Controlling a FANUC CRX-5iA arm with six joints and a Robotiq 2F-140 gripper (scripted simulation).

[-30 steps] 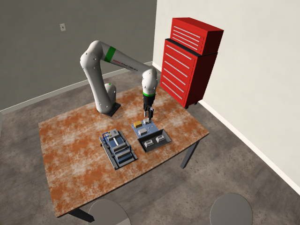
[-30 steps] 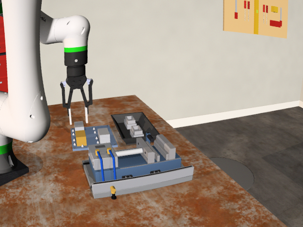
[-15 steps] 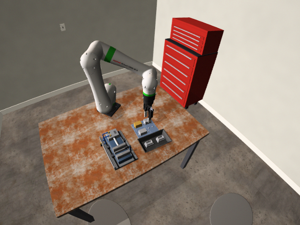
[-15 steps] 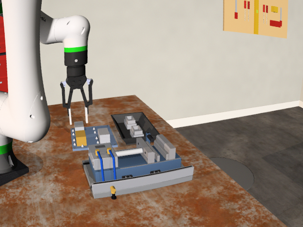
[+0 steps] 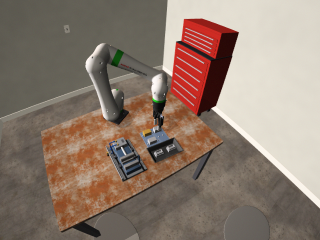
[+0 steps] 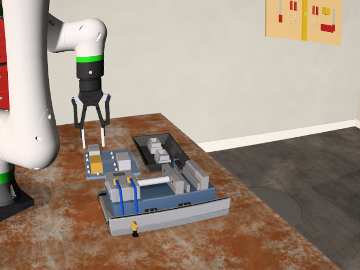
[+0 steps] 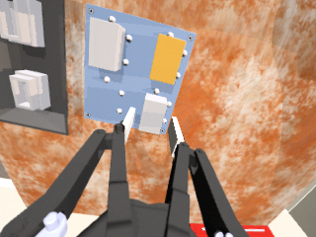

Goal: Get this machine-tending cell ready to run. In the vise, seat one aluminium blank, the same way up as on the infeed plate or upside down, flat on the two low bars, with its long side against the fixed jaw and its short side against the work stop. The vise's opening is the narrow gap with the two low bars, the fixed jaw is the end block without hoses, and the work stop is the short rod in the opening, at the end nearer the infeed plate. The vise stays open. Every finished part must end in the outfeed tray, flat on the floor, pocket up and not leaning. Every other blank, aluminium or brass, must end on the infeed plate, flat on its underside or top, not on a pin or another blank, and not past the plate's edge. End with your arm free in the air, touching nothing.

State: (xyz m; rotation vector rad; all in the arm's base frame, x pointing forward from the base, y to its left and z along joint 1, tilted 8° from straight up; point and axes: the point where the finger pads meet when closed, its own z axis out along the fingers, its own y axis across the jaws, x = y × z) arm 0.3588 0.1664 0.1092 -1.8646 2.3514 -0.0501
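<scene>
Right now the brass blank is 9 cm to the right of my hand, 5 cm below it and 2 cm behind it. The rest, counted from my hand: vise: 35 cm to the right, 7 cm ahead, 4 cm below.
</scene>
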